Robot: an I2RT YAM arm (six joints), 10 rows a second.
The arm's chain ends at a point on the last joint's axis. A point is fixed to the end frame.
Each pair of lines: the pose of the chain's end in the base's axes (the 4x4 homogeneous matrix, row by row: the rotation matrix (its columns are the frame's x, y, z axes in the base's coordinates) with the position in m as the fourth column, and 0 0 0 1 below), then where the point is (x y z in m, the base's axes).
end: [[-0.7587, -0.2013, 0.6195, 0.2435], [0.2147, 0.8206, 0.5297, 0.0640], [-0.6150, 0.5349, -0.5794, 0.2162], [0, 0, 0, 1]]
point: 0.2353 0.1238 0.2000
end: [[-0.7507, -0.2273, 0.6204, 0.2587], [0.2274, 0.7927, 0.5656, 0.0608], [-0.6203, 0.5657, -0.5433, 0.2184], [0, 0, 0, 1]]
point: 0.2497 0.1210 0.2046
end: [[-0.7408, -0.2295, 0.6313, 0.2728], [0.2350, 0.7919, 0.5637, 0.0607], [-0.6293, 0.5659, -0.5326, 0.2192], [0, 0, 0, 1]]
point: 0.2644 0.1211 0.2055
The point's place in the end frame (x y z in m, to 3 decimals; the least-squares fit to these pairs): 0.029 0.042 0.036
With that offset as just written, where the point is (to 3 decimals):
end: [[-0.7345, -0.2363, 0.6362, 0.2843], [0.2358, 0.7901, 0.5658, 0.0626], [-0.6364, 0.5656, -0.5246, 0.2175], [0, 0, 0, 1]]
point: 0.276 0.123 0.204
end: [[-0.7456, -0.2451, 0.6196, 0.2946], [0.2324, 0.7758, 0.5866, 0.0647], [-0.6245, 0.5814, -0.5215, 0.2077], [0, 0, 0, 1]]
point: 0.285 0.125 0.195
